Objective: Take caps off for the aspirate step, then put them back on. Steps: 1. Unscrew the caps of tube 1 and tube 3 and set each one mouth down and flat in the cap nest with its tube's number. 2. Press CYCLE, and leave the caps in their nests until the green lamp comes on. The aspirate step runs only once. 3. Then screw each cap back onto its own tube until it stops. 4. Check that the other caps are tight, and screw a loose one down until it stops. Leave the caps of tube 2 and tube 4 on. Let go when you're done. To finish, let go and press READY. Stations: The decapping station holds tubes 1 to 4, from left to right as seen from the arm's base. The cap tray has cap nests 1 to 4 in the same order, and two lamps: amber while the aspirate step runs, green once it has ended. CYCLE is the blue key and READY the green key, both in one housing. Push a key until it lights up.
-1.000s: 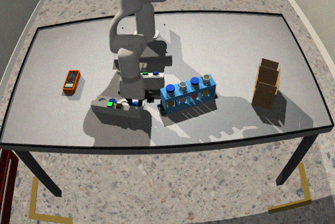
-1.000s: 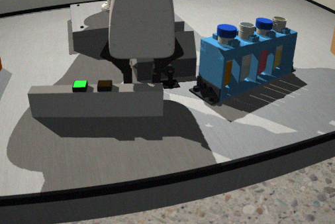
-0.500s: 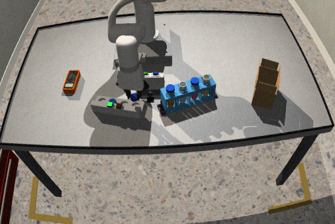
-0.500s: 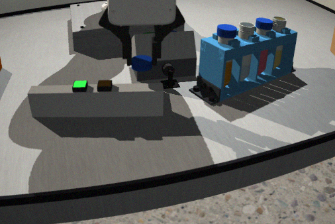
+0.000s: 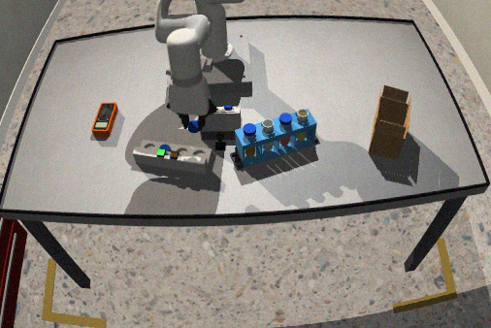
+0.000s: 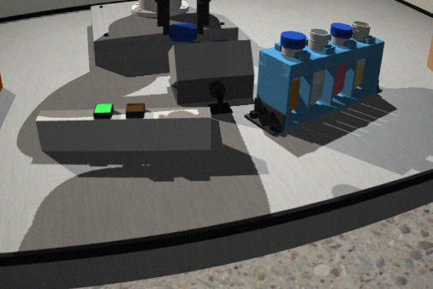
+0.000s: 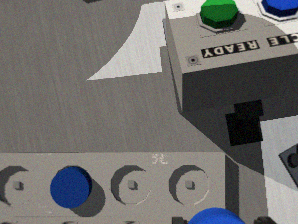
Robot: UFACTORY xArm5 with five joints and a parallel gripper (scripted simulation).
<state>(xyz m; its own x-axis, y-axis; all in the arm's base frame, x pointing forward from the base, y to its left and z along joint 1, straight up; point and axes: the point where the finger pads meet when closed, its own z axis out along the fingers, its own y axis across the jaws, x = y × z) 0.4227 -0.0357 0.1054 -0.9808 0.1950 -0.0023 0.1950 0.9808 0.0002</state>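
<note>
Right now my hand is 30 mm past the blue cap, 240 mm to the right of it and 40 mm above it. Round my hand: blue key: 130 mm behind, 90 mm to the left, 90 mm below; then green key: 130 mm behind, 40 mm to the left, 90 mm below; then grey key housing: 110 mm behind, 60 mm to the left, 100 mm below.
</note>
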